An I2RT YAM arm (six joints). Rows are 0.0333 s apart.
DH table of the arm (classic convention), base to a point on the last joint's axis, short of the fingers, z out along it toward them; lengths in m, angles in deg. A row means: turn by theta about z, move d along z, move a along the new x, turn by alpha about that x. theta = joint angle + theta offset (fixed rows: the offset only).
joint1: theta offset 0  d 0.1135  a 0.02  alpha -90
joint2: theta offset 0  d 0  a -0.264  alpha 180
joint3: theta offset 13.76  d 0  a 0.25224  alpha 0
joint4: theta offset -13.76  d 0  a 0.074  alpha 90
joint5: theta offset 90  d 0  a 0  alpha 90
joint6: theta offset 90  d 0.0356  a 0  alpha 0
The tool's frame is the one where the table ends.
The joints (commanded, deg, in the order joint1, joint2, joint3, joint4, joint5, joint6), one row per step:
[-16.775, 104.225, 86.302, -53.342, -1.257, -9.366]
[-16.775, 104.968, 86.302, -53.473, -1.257, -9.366]
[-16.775, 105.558, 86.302, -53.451, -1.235, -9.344]
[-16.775, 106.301, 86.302, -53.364, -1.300, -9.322]
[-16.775, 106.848, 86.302, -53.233, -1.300, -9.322]
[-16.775, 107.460, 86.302, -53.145, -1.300, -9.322]
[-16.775, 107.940, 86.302, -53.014, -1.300, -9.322]
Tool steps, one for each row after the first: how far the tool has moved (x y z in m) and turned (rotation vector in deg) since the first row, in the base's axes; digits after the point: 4 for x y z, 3 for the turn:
[0.0014, -0.0004, -0.0046, 0.252, 0.837, 0.000]
[0.0027, -0.0008, -0.0083, 0.403, 1.385, -0.028]
[0.0044, -0.0013, -0.0128, 0.658, 1.994, -0.029]
[0.0057, -0.0017, -0.0162, 0.778, 2.392, -0.029]
[0.0070, -0.0021, -0.0200, 0.929, 2.894, -0.029]
[0.0082, -0.0024, -0.0229, 1.030, 3.228, -0.029]

